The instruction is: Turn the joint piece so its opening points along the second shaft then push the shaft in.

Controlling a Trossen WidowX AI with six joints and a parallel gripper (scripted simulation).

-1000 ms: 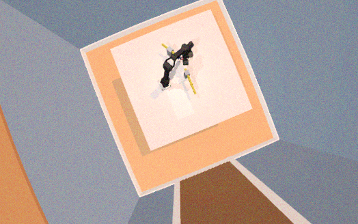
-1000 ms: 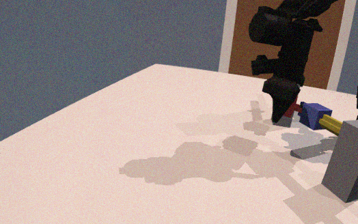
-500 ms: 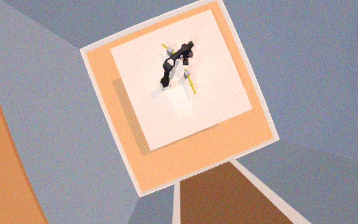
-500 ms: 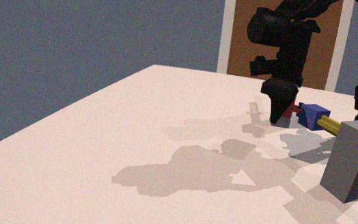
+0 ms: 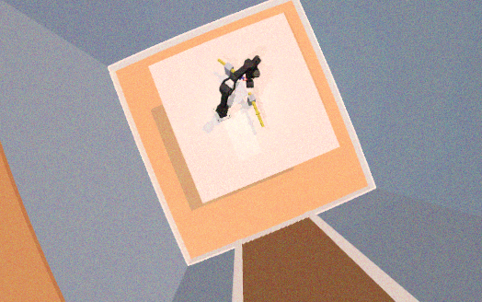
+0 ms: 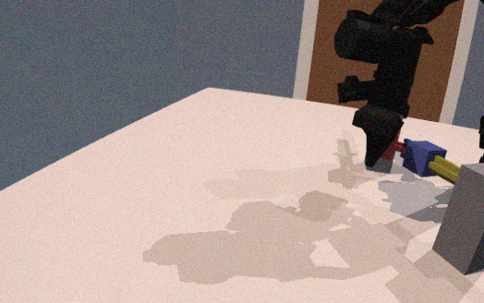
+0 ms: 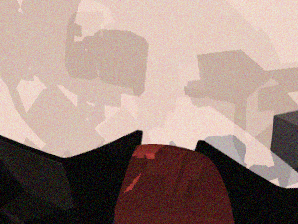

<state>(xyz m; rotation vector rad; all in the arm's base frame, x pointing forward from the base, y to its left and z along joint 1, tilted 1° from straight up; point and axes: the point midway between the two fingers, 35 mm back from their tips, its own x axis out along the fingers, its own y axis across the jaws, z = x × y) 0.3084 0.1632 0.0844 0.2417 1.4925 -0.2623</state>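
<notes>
The red square joint piece lies 40 mm above my gripper tip, 20 mm behind it and 10 mm to the left of it.
</notes>
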